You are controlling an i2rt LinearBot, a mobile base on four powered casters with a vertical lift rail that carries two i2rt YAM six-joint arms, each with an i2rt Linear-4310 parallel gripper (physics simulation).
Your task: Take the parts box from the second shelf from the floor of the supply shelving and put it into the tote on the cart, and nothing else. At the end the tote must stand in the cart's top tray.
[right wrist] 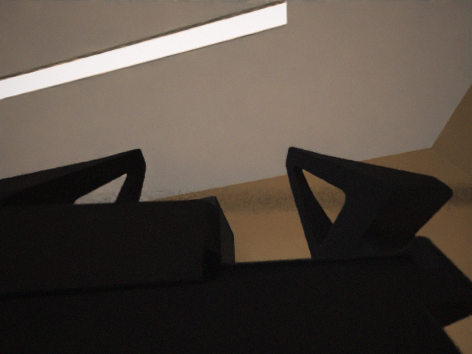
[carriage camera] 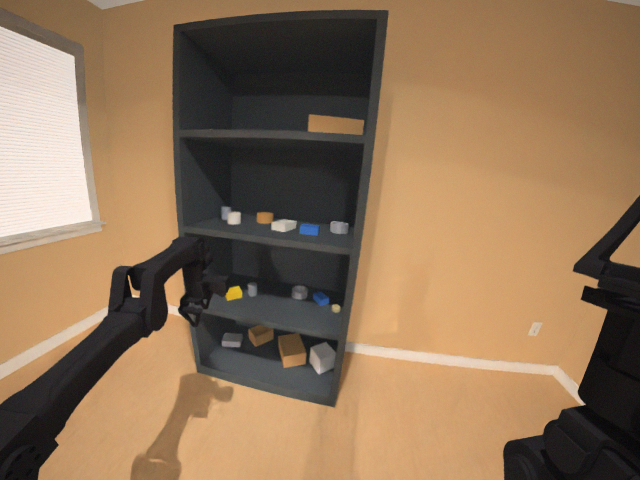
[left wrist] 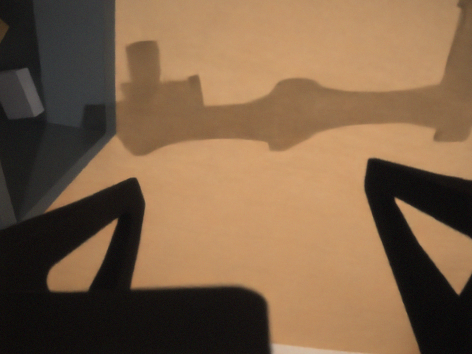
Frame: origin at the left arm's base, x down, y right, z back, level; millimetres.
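Seen in the pictures: left gripper, fingertip midpoint: [carriage camera: 200, 317] [left wrist: 251, 181]; right gripper, fingertip midpoint: [right wrist: 217, 156].
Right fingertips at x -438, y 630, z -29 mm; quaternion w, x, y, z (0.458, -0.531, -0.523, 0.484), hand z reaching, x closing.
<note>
Offsets run from my right fingertips to a thing's middle. Level surfaces: height alone.
The dark supply shelving [carriage camera: 356, 196] [left wrist: 75, 60] stands against the wall. On its second shelf from the floor {dx +763 mm} [carriage camera: 279, 311] are a yellow box {dx +740, dy -713, dz -1082 mm} [carriage camera: 233, 293] at the left and a small blue box {dx +743, dy -174, dz -1087 mm} [carriage camera: 321, 298] at the right; I cannot tell which is the parts box. My left gripper [carriage camera: 191, 313] [left wrist: 251, 181] is open and empty, pointing down in front of the shelving's left edge, near the yellow box in the picture. My right gripper [right wrist: 217, 156] is open and empty, tilted up towards the ceiling. The tote and cart do not show.
The second shelf also holds a grey cylinder {dx +728, dy -604, dz -1124 mm} [carriage camera: 252, 289], a grey ring {dx +739, dy -307, dz -1140 mm} [carriage camera: 299, 292] and a small pale roll {dx +750, dy -90, dz -995 mm} [carriage camera: 336, 308]. Brown boxes {dx +1170, dy -340, dz -1098 mm} [carriage camera: 292, 350] {dx +1175, dy -578, dz -1246 mm} [carriage camera: 260, 334] and a white box [carriage camera: 322, 357] [left wrist: 17, 94] stand on the bottom shelf. More small items stand on the third shelf {dx +308 mm} [carriage camera: 258, 236].
</note>
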